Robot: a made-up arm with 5 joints.
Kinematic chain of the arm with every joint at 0, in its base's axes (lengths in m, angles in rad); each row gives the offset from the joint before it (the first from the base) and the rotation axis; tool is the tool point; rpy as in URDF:
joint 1: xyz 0 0 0.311 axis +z
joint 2: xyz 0 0 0 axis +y
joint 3: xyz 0.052 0 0.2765 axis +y
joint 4: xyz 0.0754 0 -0.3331 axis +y
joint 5: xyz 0.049 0 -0.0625 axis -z
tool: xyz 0 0 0 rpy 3.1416 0 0
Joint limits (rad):
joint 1: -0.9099..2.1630
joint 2: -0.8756..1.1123
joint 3: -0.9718..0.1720
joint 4: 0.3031..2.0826
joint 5: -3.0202..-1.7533
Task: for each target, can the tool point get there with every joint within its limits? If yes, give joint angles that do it. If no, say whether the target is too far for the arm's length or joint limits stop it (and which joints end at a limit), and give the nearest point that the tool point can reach.
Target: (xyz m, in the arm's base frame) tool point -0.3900 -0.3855 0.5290
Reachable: no: joint limits stop it (at a limit: joint 2, joint 3) | nearest point -0.0680 -0.0672 0.2608 | short by 0.526 m
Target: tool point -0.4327 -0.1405 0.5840
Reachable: no: joint limits stop it (at a limit: joint 1, joint 2, joint 4) | nearest point -0.0896 0.1332 0.5905 | short by 0.439 m
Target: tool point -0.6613 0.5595 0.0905
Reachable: no: too far | nearest point -0.2515 0.3738 0.1918 | short by 0.461 m
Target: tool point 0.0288 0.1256 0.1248
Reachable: yes | joints 1.3455 0.5778 -0.3483 1.3586 -2.7942
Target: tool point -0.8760 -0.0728 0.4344
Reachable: no: too far | nearest point -0.2392 0.3556 0.4344 | short by 0.767 m
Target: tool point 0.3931 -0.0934 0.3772
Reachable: yes | joints -0.2332 -0.0386 -0.8083 0.5901 -1.9365
